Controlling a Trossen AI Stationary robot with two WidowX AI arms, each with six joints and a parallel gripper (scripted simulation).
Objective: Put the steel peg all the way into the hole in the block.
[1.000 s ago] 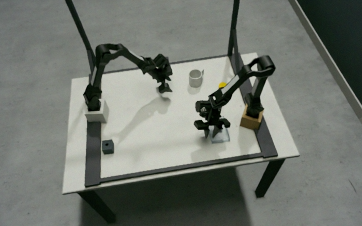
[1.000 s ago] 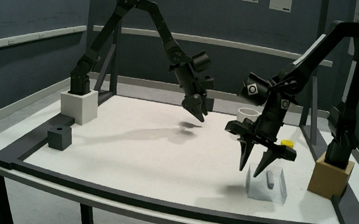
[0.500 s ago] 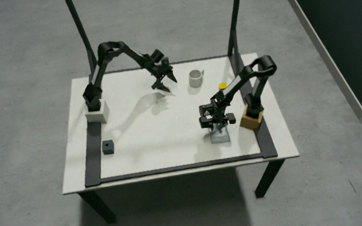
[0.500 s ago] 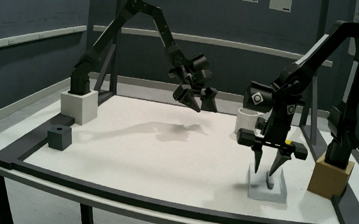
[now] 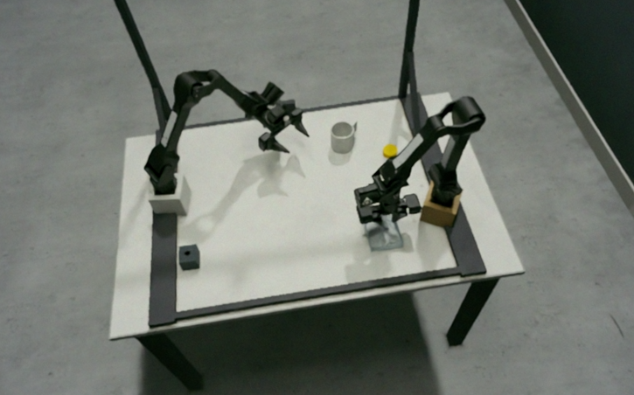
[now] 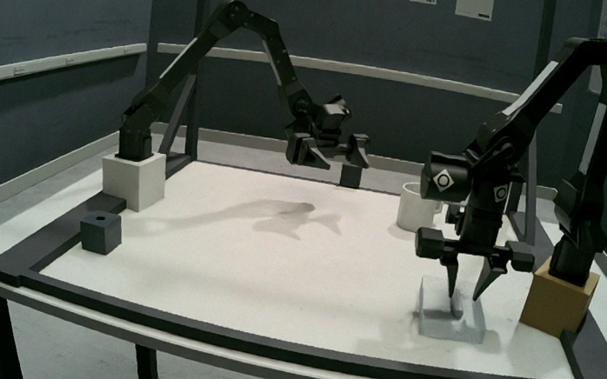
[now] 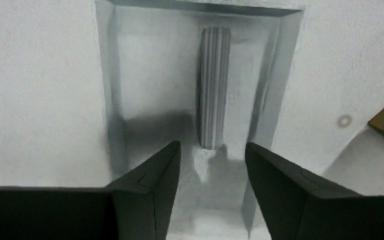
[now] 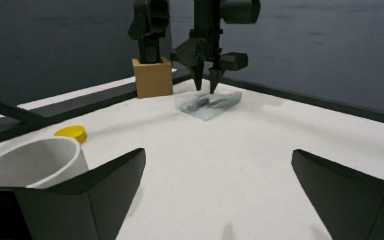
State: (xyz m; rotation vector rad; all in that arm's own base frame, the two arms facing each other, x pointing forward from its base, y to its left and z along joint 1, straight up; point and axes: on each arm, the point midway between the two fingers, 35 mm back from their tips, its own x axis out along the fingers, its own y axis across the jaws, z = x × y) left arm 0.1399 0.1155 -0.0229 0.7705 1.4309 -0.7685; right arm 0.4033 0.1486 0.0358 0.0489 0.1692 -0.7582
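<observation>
The clear box is 10 mm to the right of my left hand and 60 mm below it. Also, from my left hand: white mug (340 mm behind, 150 mm to the right, 30 mm below); then steel peg (30 mm behind, 10 mm to the right, 60 mm below); then dark block (140 mm ahead, 600 mm to the right, 30 mm below).
</observation>
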